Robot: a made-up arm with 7 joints.
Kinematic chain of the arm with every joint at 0, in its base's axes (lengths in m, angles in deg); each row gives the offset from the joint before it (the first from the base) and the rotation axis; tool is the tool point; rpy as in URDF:
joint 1: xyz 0 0 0 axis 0.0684 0.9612 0.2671
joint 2: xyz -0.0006 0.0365 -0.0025 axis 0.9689 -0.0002 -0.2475
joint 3: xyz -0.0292 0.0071 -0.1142 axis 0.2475 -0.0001 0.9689
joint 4: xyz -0.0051 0 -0.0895 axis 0.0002 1 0
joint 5: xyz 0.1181 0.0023 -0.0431 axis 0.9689 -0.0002 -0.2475
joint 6: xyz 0.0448 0 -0.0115 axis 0.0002 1 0
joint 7: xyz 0.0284 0 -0.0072 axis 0.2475 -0.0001 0.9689
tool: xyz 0 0 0 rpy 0 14.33 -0.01
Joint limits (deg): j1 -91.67..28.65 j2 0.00..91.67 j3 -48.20..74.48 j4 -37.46..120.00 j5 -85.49..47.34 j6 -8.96..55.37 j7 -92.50..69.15
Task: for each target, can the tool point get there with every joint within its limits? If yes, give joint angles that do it. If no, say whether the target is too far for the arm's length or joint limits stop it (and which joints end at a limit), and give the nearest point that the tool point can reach.
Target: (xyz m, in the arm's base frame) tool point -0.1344 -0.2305 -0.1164
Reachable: no: joint limits stop it (at a limit: joint 1, joint 2, joint 3, joint 5, joint 6) | nearest point -0.0152 -0.1111 -0.2185 | short by 0.197 m
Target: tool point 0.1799 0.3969 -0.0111
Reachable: yes | joints -65.53 80.43 44.05 91.30 -60.40 38.95 -10.98
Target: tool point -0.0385 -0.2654 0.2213
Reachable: no: joint limits stop it (at a limit: joint 1, joint 2) | nearest point 0.0904 -0.1412 0.0820 | short by 0.227 m
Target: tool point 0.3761 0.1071 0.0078
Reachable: yes | joints -74.55 22.00 19.67 29.01 -13.07 42.48 -46.39
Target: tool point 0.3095 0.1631 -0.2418
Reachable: yes | joints -54.43 23.21 20.89 71.57 1.76 29.54 54.58
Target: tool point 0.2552 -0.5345 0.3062
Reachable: no: too far | nearest point 0.2216 -0.1955 0.0731 | short by 0.413 m
